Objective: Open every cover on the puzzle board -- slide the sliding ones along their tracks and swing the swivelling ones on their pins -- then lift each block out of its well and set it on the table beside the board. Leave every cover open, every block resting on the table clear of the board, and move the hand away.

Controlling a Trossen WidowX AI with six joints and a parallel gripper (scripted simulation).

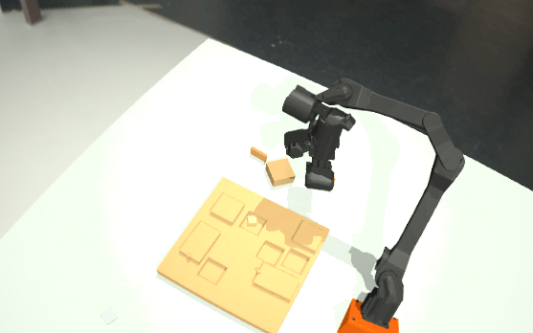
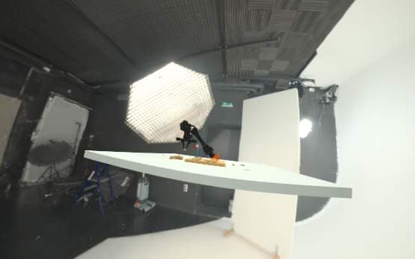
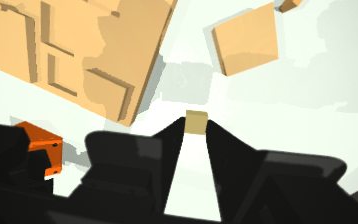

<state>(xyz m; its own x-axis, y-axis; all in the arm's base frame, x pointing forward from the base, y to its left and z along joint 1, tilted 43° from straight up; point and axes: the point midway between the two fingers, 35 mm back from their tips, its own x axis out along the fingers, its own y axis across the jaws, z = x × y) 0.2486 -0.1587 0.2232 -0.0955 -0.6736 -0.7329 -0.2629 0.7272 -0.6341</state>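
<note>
Right now the tan puzzle board is 20 cm to the left of my gripper tip, 7 cm below it and 7 cm ahead of it. The rest, counted from my gripper tip: orange block (7 cm below, 6 cm to the right, 5 cm behind); then tan bar (16 cm ahead, 8 cm below, 6 cm to the right); then tan box (9 cm ahead, 7 cm below, 3 cm to the right).
</note>
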